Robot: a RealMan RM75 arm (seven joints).
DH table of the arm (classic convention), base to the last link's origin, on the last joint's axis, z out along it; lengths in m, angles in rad. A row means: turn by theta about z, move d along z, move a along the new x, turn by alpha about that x. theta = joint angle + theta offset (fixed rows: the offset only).
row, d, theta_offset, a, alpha
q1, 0.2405, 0, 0, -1.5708
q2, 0, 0, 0, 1.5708
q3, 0.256, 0, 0, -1.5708
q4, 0, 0, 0, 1.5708
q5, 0.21, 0, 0, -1.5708
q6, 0, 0, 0, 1.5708
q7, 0.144, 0, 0, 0
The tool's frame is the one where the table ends.
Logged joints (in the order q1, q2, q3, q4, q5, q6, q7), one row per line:
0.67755, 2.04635, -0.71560, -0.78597, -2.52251, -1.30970, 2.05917
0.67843, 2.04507, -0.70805, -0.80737, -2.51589, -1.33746, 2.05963
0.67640, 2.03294, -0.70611, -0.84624, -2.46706, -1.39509, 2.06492
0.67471, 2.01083, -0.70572, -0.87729, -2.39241, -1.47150, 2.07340
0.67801, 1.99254, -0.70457, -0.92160, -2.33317, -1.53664, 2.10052
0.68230, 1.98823, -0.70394, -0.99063, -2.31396, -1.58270, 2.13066
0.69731, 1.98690, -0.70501, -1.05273, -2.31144, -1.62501, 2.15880
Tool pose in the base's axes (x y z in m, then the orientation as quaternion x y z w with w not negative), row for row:
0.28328, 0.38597, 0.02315, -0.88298, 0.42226, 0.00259, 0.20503
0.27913, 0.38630, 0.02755, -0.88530, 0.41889, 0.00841, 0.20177
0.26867, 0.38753, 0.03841, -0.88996, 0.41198, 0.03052, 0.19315
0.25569, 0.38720, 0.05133, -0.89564, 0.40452, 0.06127, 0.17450
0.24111, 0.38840, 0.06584, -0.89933, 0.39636, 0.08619, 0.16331
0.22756, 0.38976, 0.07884, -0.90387, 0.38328, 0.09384, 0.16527
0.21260, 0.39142, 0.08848, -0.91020, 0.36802, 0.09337, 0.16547
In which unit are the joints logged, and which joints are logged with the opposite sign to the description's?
The joints are logged in radians. Opposite sign: none.
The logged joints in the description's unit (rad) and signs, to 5 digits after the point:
0.67755, 2.04635, -0.71560, -0.78597, -2.52251, -1.30970, 2.05917
0.67843, 2.04507, -0.70805, -0.80737, -2.51589, -1.33746, 2.05963
0.67640, 2.03294, -0.70611, -0.84624, -2.46706, -1.39509, 2.06492
0.67471, 2.01083, -0.70572, -0.87729, -2.39241, -1.47150, 2.07340
0.67801, 1.99254, -0.70457, -0.92160, -2.33317, -1.53664, 2.10052
0.68230, 1.98823, -0.70394, -0.99063, -2.31396, -1.58270, 2.13066
0.69731, 1.98690, -0.70501, -1.05273, -2.31144, -1.62501, 2.15880

